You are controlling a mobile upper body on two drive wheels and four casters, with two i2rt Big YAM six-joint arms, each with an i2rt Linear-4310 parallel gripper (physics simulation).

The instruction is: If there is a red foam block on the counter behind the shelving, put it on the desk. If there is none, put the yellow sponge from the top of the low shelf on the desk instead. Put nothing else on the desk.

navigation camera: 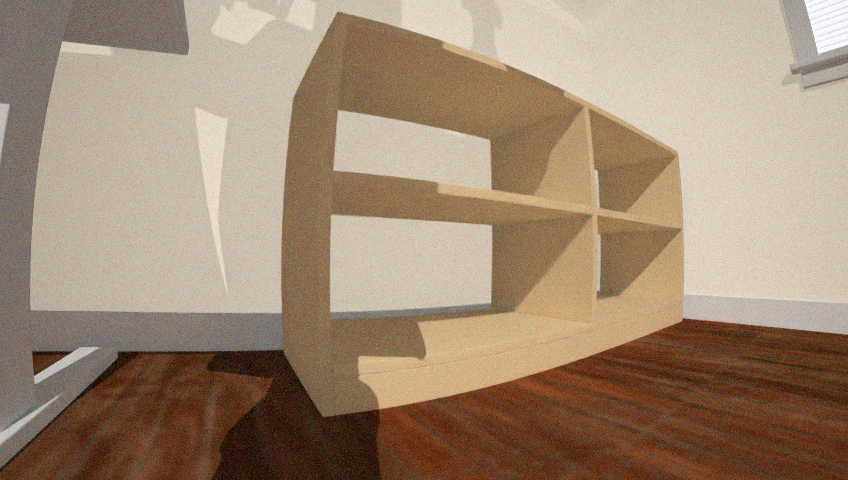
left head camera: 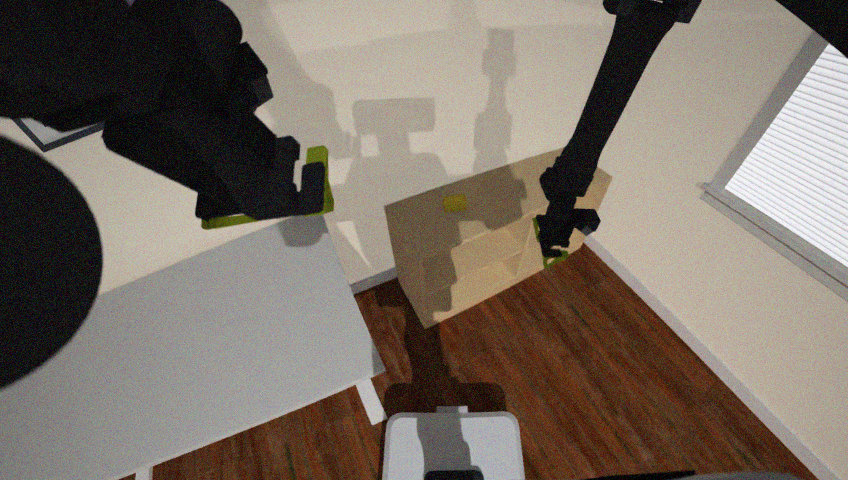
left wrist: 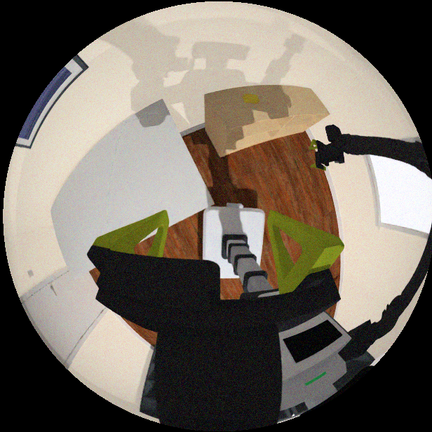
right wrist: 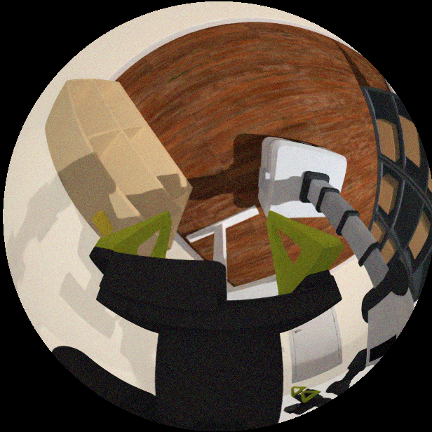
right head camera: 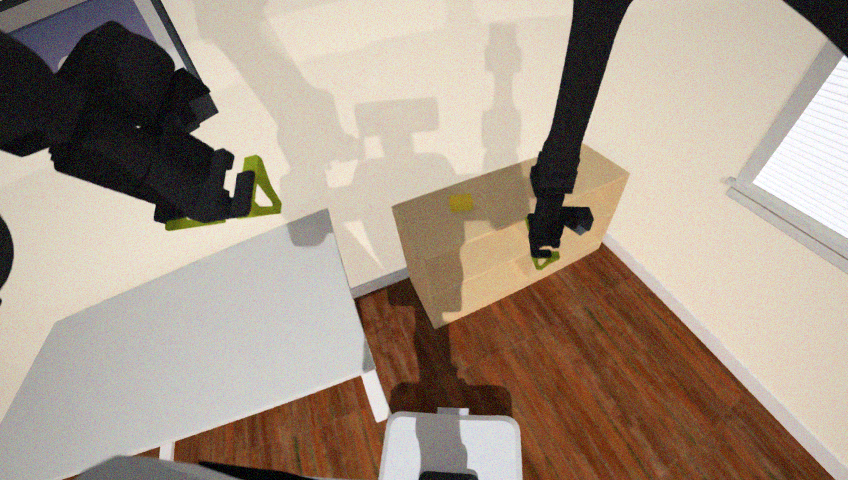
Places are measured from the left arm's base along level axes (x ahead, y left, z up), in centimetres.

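Where they show: left gripper, fingertip midpoint: [left head camera: 295, 210] [right head camera: 251, 213]; right gripper, fingertip midpoint: [left head camera: 542, 254] [right head camera: 536, 255].
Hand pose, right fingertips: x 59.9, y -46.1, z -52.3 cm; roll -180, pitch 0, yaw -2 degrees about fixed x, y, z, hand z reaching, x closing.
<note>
Things, the pixels of their top centre, and the offset from my right fingertips. "spot": a spot on its surface instead. Level surfaces: height alone.
- yellow sponge at its top centre: [right head camera: 460, 198] [left head camera: 454, 199] dx +52.3, dy +20.9, dz -23.2 cm
- pale grey desk at its surface level: dz -16.7 cm
- window at a spot on its surface: [left head camera: 791, 160] spot: dx +25.8, dy -106.4, dz +19.3 cm
A yellow sponge [left head camera: 455, 203] [right head camera: 461, 202] [left wrist: 251, 98] [right wrist: 103, 223] lies on top of the low wooden shelf [left head camera: 410, 237] [right head camera: 595, 163] [right wrist: 75, 100] [navigation camera: 309, 237], in shadow. The pale grey desk [left head camera: 238, 333] [right head camera: 208, 333] [left wrist: 125, 165] stands to the left of the shelf in the head views. My left gripper [left head camera: 267, 217] [right head camera: 224, 220] [left wrist: 217, 215] is open and empty, high near the desk's back edge in the head views. My right gripper [left head camera: 542, 246] [right head camera: 533, 245] [right wrist: 218, 216] is open and empty, in front of the shelf's right part in the head views. No red foam block or counter shows.
Dark shelving [right wrist: 375, 130] with several brown boxes stands at the right of the right wrist view. A window [left head camera: 791, 160] is on the right wall. The white robot base [left head camera: 395, 452] [right head camera: 392, 452] is near a desk leg [left head camera: 370, 401] [right head camera: 374, 395].
</note>
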